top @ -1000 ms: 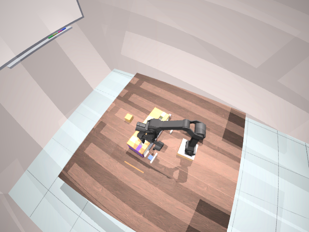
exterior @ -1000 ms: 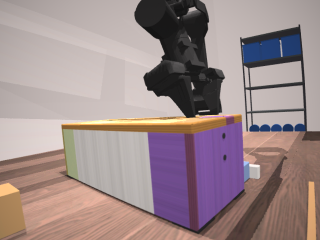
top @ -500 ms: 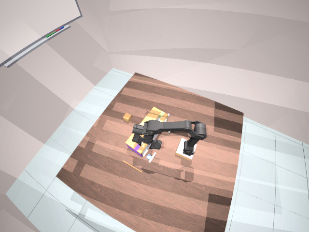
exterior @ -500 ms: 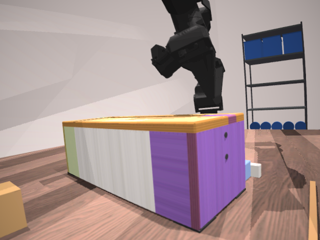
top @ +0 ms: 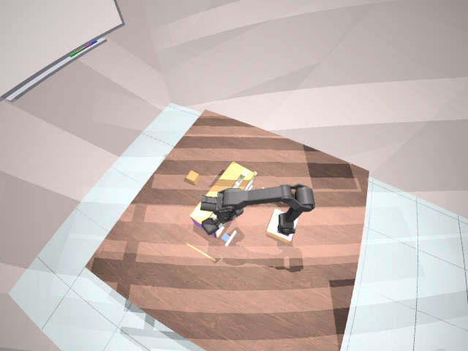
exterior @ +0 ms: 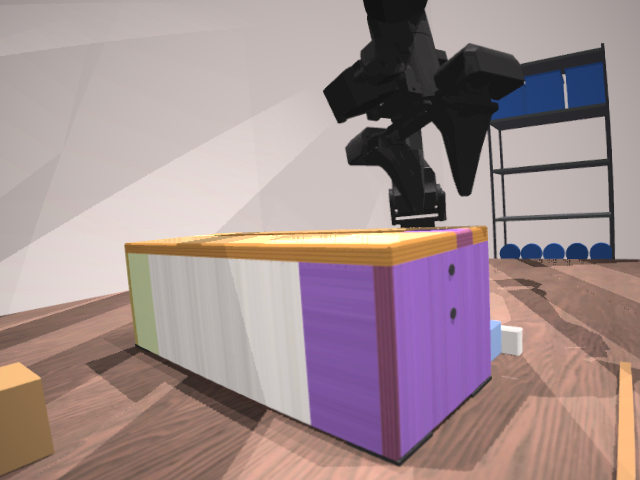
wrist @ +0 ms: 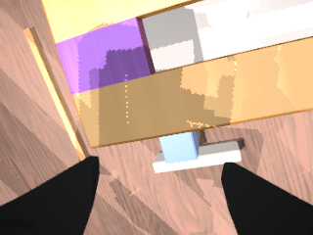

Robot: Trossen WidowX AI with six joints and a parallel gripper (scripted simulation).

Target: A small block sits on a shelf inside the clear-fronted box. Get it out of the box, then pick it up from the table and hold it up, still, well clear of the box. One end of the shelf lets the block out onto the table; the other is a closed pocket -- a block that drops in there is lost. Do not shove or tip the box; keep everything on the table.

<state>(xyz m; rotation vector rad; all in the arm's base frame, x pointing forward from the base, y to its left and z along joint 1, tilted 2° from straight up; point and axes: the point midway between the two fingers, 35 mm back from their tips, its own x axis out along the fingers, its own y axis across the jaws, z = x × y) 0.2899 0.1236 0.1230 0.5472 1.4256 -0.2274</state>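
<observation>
Right now my gripper tip is 130 mm above the light-blue block, 40 mm past it and 20 mm to the right of it. Also, from my gripper tip: box (150 mm to the right, 90 mm below, 20 mm ahead); then orange cube (280 mm ahead, 220 mm to the right, 120 mm below); then thin orange stick (140 mm to the left, 140 mm below, 50 mm ahead).
</observation>
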